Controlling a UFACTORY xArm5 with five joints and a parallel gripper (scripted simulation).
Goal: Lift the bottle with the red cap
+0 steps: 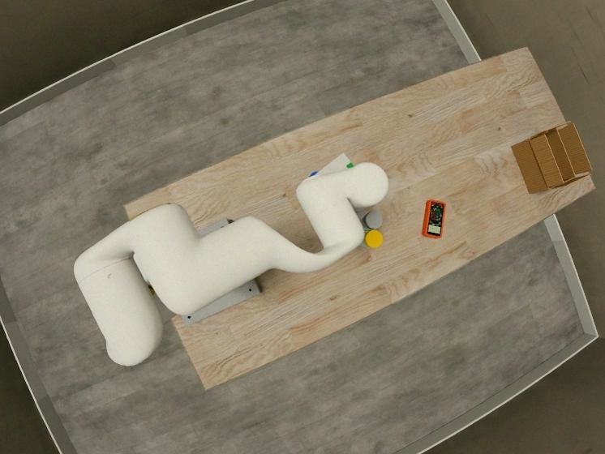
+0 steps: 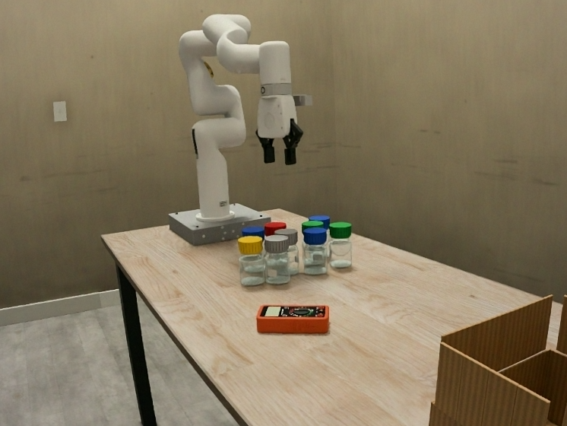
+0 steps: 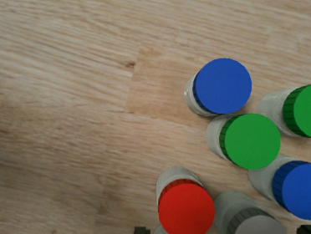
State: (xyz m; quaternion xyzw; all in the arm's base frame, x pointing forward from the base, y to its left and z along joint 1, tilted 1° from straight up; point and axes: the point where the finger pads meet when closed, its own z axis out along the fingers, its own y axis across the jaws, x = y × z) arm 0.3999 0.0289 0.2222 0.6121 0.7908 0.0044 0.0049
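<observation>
The red-capped bottle is 22 cm below my hand, 2 cm to the right of it and 1 cm ahead of it. The rest, counted from my hand: orange multimeter 35 cm ahead, 25 cm below, 18 cm to the right; then yellow-capped bottle 22 cm below, 14 cm to the right, 10 cm ahead.
</observation>
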